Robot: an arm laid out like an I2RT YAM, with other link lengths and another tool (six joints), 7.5 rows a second.
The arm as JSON. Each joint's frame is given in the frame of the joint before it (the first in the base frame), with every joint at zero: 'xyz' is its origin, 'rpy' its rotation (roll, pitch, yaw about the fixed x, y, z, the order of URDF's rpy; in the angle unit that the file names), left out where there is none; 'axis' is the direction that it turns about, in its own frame. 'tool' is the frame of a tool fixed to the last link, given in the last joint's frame.
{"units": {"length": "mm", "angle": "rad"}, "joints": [
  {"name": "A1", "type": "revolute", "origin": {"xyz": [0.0, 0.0, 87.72]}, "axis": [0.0, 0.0, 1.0]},
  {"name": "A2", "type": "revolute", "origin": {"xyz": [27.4, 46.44, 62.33], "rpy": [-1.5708, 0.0, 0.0]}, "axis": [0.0, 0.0, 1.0]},
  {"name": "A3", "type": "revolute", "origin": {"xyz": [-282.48, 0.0, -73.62], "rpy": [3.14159, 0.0, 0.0]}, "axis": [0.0, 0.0, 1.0]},
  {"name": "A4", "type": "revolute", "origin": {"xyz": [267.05, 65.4, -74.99]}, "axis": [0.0, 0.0, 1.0]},
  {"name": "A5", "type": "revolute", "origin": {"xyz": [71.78, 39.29, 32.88], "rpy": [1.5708, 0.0, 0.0]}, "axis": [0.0, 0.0, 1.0]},
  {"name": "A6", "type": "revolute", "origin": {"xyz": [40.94, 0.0, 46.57], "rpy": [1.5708, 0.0, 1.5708]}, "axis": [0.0, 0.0, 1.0]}
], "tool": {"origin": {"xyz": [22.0, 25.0, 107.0], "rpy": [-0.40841, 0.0, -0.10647]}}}
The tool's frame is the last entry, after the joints.
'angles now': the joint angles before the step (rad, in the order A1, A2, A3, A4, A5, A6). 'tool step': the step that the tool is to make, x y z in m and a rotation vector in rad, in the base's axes. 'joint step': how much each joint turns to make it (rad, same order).
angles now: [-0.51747 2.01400 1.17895 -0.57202 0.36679 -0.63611]
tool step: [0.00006 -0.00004 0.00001 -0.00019 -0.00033 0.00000]
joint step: [-0.00001 -0.00002 -0.00001 0.00038 0.00000 -0.00001]
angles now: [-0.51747 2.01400 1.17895 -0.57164 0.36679 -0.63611]
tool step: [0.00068 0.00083 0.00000 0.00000 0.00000 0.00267]
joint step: [0.00268 0.00000 0.00000 0.00000 0.00000 0.00001]
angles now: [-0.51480 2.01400 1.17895 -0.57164 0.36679 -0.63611]
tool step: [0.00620 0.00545 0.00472 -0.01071 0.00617 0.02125]
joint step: [0.02365 -0.00306 0.01143 -0.01487 0.01258 0.00038]
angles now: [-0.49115 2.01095 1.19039 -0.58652 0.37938 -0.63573]
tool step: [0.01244 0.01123 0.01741 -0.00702 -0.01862 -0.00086]
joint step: [0.04005 -0.02021 0.04350 -0.06027 0.00457 0.04387]
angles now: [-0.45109 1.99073 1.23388 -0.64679 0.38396 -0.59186]
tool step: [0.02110 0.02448 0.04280 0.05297 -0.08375 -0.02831]
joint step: [0.05340 -0.05989 0.10950 -0.14955 -0.06715 0.10108]
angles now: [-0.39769 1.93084 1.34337 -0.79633 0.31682 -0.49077]
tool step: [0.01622 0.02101 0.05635 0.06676 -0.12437 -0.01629]
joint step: [0.02901 -0.08240 0.12168 -0.13236 -0.09575 0.07058]
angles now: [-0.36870 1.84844 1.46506 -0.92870 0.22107 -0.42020]
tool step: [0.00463 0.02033 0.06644 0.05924 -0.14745 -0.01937]
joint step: [0.01679 -0.09843 0.12436 -0.11750 -0.09118 0.06828]
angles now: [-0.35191 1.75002 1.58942 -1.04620 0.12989 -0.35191]
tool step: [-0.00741 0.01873 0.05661 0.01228 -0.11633 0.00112]
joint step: [0.02288 -0.09345 0.08623 -0.07859 -0.03739 0.04043]
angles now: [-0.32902 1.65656 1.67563 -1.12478 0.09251 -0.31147]
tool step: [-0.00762 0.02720 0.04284 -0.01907 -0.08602 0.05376]
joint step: [0.06027 -0.07974 0.05377 -0.04653 -0.00305 0.00914]
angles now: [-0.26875 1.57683 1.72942 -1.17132 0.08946 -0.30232]
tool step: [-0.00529 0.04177 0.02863 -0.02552 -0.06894 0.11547]
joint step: [0.11102 -0.07552 0.01110 -0.01299 0.00610 -0.00953]
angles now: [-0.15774 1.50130 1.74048 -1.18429 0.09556 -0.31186]
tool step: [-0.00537 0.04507 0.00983 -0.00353 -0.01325 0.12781]
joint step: [0.12664 -0.03815 0.00001 -0.02443 0.00113 -0.00229]
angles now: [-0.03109 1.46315 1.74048 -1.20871 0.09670 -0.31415]
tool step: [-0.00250 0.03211 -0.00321 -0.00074 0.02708 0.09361]
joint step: [0.09384 0.00115 -0.00036 -0.02557 0.00038 0.00000]
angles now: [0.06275 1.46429 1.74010 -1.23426 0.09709 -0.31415]
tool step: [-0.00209 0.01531 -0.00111 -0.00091 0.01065 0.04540]
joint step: [0.04540 0.00000 -0.00002 -0.01067 0.00000 0.00000]
